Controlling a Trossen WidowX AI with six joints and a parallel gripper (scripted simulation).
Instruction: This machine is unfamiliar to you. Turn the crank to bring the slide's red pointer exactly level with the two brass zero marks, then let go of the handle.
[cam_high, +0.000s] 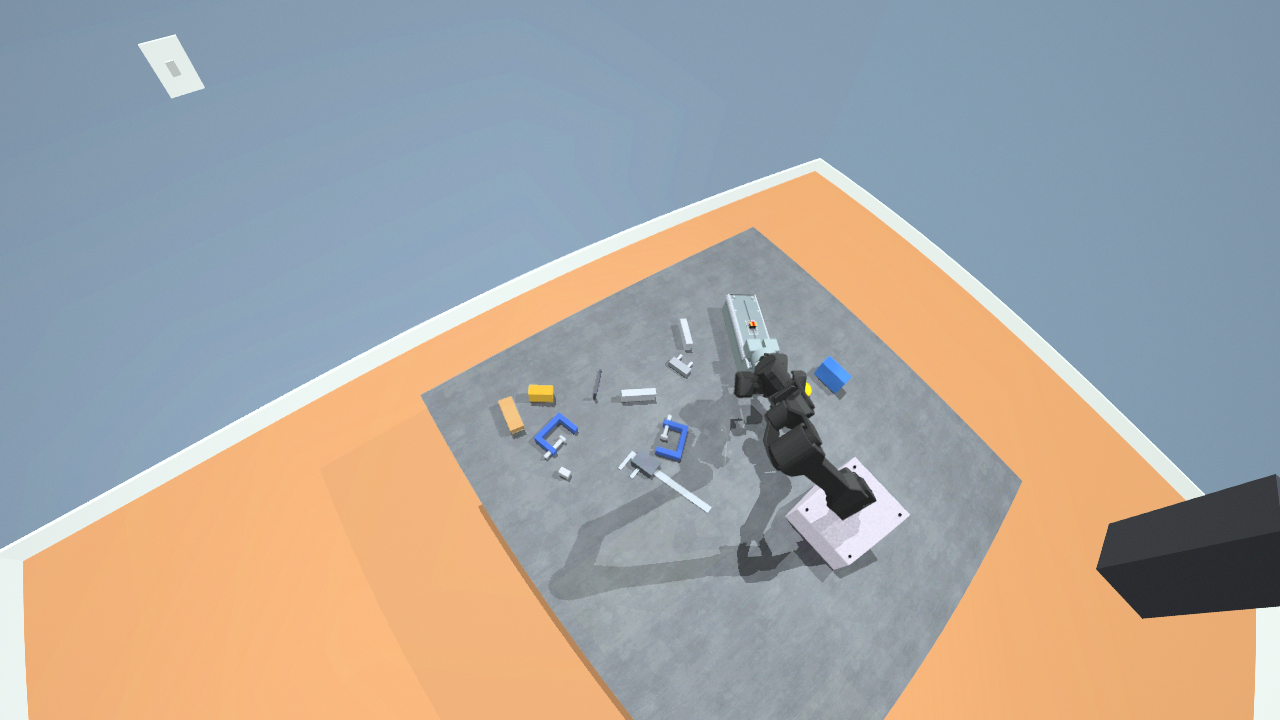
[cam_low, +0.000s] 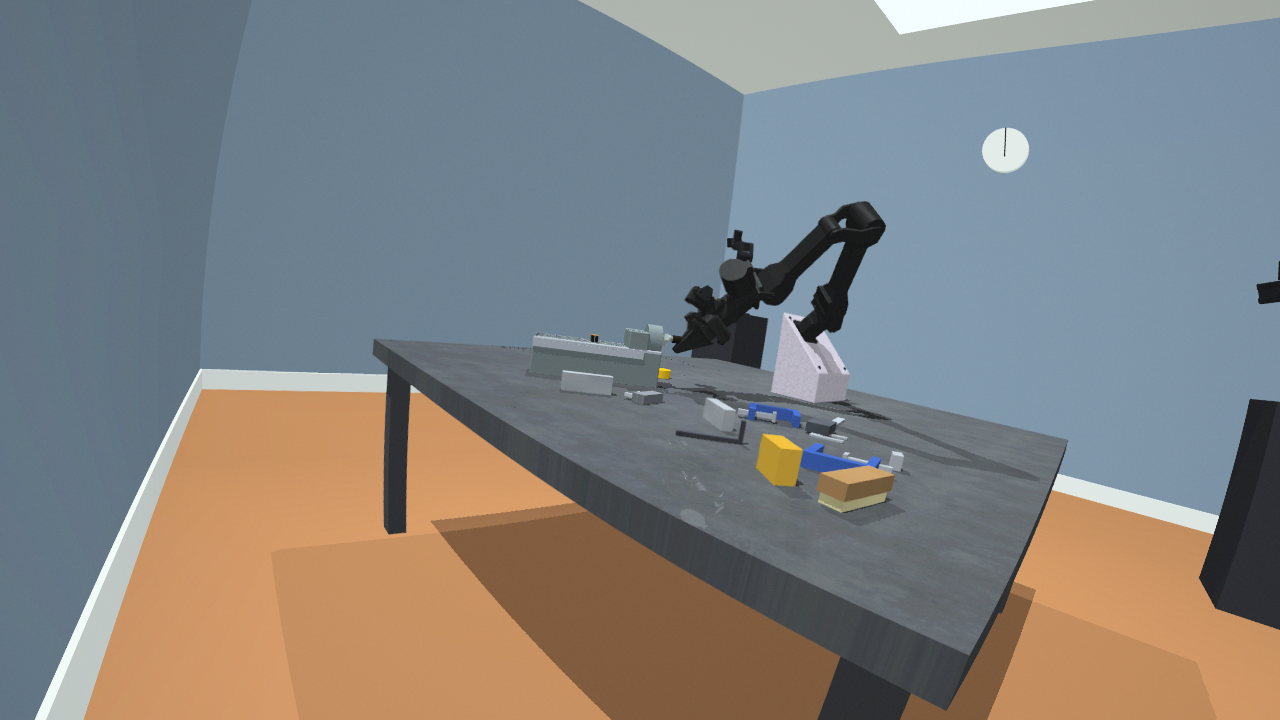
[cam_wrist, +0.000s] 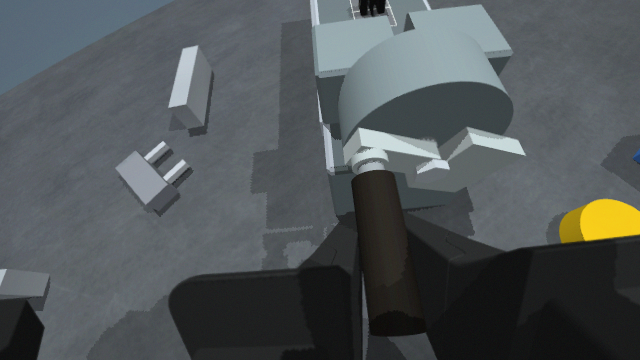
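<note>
The dark handle is 10 mm behind my gripper tip, 10 mm to the left of it and 20 mm above it. Round my gripper tip: red pointer 130 mm ahead, 110 mm to the right; yellow round piece 100 mm behind, 130 mm to the right, 70 mm below; pronged grey block 170 mm ahead, 110 mm to the left, 70 mm below.
</note>
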